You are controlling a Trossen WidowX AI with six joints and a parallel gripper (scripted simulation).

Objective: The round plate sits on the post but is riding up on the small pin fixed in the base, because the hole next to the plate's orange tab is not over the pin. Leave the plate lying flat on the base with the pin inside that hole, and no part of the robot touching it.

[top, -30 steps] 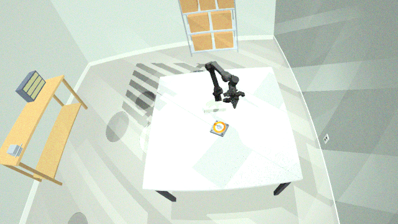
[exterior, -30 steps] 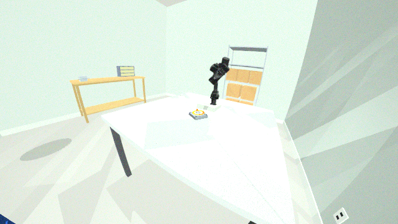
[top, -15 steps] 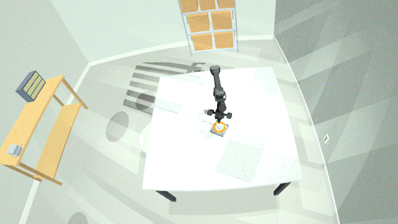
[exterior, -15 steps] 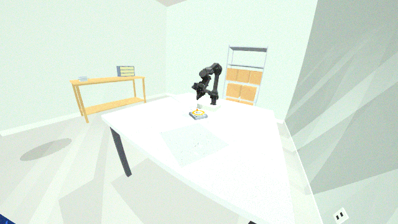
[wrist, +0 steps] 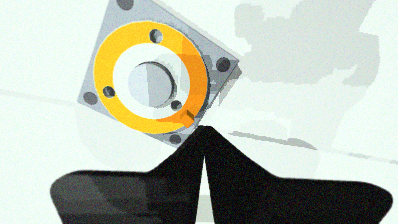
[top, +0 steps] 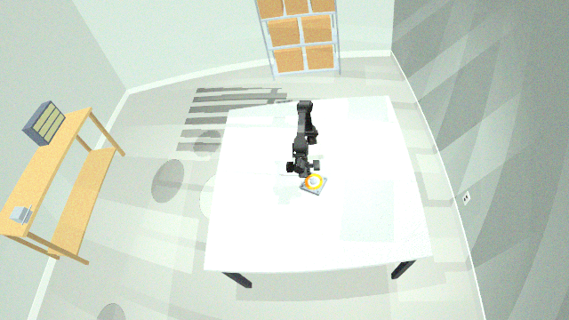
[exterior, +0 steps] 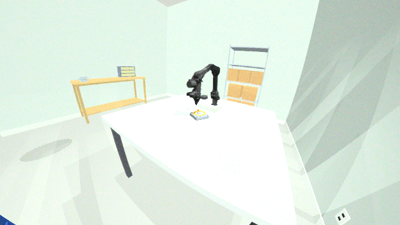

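The square grey base lies 20 mm ahead of my gripper tip, 50 mm to the left of it and 70 mm below it.
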